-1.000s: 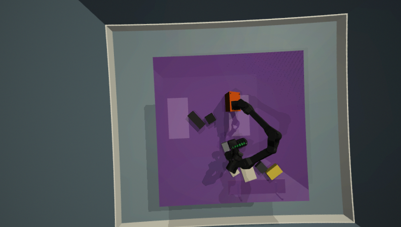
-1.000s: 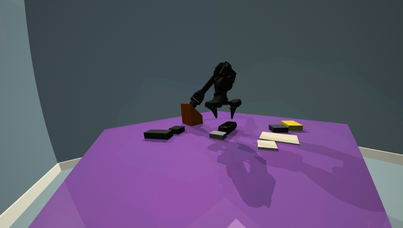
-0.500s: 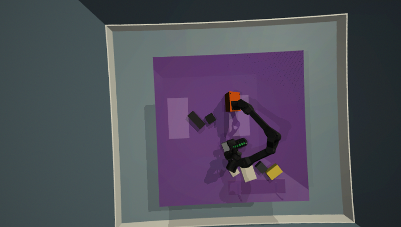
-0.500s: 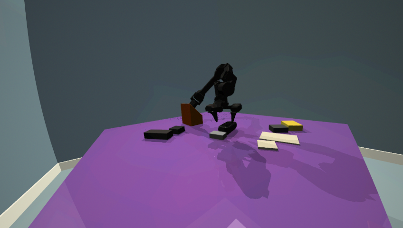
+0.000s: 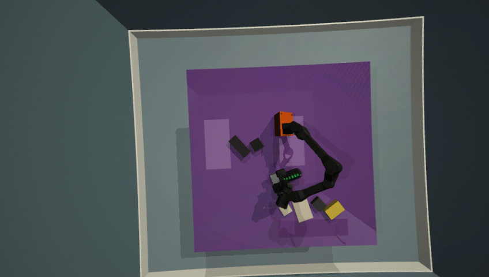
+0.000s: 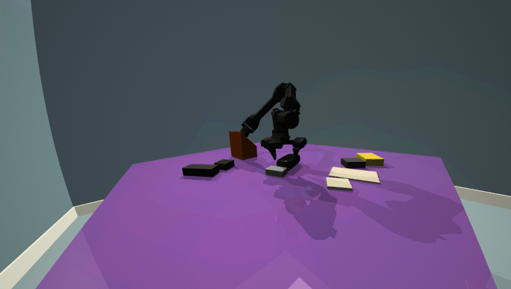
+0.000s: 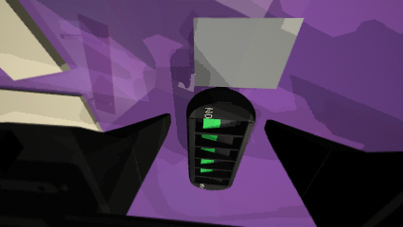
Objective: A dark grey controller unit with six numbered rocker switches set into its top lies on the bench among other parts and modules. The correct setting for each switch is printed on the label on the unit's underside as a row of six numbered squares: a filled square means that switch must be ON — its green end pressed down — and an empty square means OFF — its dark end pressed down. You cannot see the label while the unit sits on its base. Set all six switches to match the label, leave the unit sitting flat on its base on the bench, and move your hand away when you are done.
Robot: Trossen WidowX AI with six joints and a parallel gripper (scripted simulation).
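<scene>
Right now my gripper tip is 5 cm to the left of the light grey block and 3 cm above it. Round my gripper tip: dark block (23 cm to the left, 21 cm ahead, 3 cm below); yellow block (34 cm to the left, 25 cm ahead, 3 cm below).
</scene>
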